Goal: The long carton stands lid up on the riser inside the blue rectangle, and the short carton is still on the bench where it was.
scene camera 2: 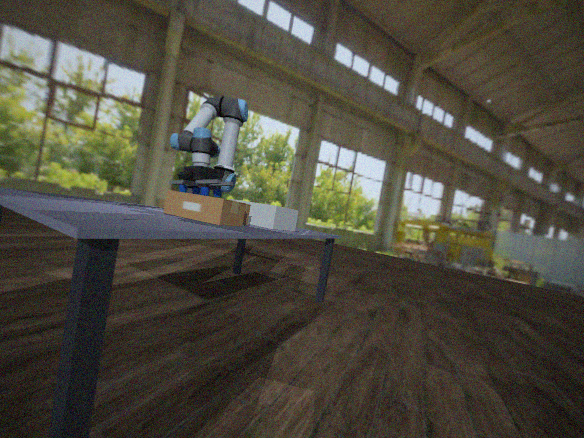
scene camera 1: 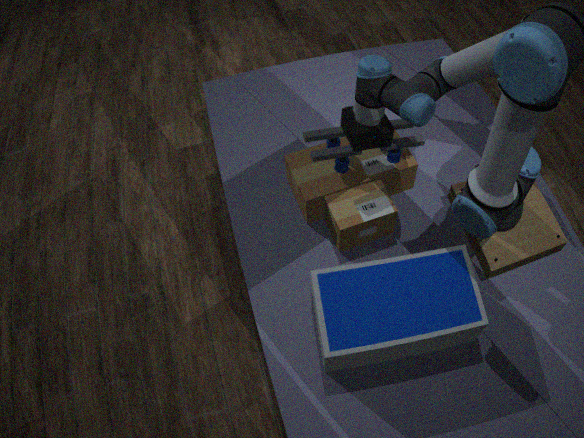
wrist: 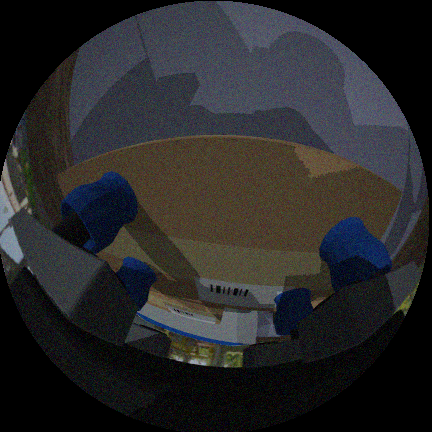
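The long carton lies lid up on the bench, outside the blue rectangle; no gap shows beneath it. My suction gripper has its blue cups down on the lid, around the barcode label and tape strip, and is shut on the long carton. The short carton stands on the bench right in front of the long one, close against its side. The blue rectangle covers the top of the light grey riser, with no carton on it.
The arm's wooden base plate lies on the bench, right of the cartons in scene camera 1. The riser is nearer that camera than the cartons. The bench's left edge runs beside the long carton and the riser.
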